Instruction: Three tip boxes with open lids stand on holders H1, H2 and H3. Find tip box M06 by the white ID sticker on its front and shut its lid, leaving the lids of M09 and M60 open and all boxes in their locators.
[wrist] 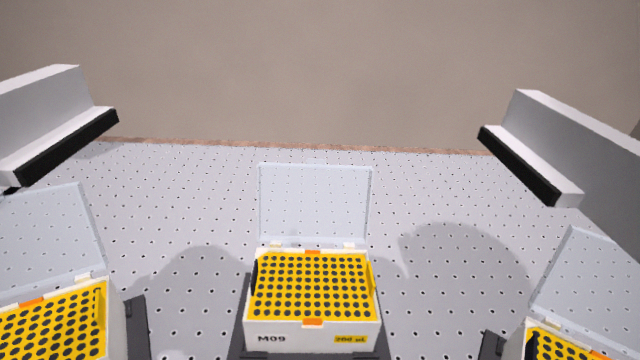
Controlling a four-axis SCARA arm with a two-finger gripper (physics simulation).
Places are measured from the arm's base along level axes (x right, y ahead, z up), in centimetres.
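Pixels of known places: gripper, fingertip midpoint: [303, 102].
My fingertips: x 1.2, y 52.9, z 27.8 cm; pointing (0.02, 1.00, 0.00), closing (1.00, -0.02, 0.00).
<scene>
For each thing: its top centre in the pictures, then the offset to it from my fingertips. "pt": a spot on its surface instead. Level surfaces: height alone.
- dark holder, surface spot: [237, 330] pt dx -6.0, dy +5.7, dz -25.7 cm
- second tip box, top centre: [11, 331] dx -21.5, dy +1.5, dz -19.1 cm
- third tip box, surface spot: [555, 348] pt dx +22.2, dy +1.2, dz -20.8 cm
- grey perforated board, surface height: dz -26.5 cm
- right box, surface spot: [490, 345] pt dx +19.7, dy +4.1, dz -25.7 cm
A tip box with the ID M09 on its front [310, 336] sits in a dark holder [237, 330] at the lower middle. Its clear lid [315, 202] stands open behind it. A second tip box [55, 320] is at the lower left, partly cut off, with its clear lid [45, 235] open. A third tip box [555, 348] is at the lower right, mostly cut off, with its clear lid [585, 275] open. The fronts and IDs of these two are out of view. My gripper [303, 102] is wide open and empty, its fingers left and right above the boxes.
The boxes stand on a grey perforated board [430, 200] with a brown back edge [300, 146]. Parts of dark holders show beside the left box [137, 320] and the right box [490, 345]. Shadows fall on the board between the boxes.
</scene>
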